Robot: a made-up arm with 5 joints.
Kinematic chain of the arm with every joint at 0, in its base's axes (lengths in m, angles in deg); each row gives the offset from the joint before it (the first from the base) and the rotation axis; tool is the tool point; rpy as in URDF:
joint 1: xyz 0.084 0 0.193 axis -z
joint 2: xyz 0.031 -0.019 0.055 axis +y
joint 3: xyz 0.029 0 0.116 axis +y
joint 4: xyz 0.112 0 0.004 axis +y
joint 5: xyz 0.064 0.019 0 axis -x
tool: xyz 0 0 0 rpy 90 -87.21 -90
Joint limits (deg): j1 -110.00..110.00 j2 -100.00..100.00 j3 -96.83..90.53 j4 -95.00..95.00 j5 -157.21..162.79
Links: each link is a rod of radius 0.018 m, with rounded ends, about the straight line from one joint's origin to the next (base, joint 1, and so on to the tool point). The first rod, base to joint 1, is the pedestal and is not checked.
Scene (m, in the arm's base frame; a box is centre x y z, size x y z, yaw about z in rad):
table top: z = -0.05
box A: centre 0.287 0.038 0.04 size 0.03 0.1 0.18 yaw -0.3
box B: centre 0.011 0.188 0 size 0.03 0.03 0.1 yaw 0.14
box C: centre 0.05 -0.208 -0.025 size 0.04 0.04 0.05 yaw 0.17
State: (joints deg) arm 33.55 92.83 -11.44 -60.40 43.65
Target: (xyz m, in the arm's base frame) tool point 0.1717 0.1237 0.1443
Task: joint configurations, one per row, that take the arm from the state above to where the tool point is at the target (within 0.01 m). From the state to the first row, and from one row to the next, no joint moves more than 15 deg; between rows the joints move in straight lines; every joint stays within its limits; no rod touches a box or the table.
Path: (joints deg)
1: 20.64 80.81 -7.24 -63.43 46.69
2: 7.74 68.78 -3.03 -66.46 49.74
3: -5.17 56.76 1.17 -69.49 52.78
4: -18.07 44.73 5.38 -72.52 55.82
5: -27.22 47.94 18.44 -73.97 52.78
6: -36.37 51.15 31.50 -75.43 49.74
7: -45.52 54.36 44.56 -76.89 46.69
8: -54.66 57.57 57.62 -78.34 43.65

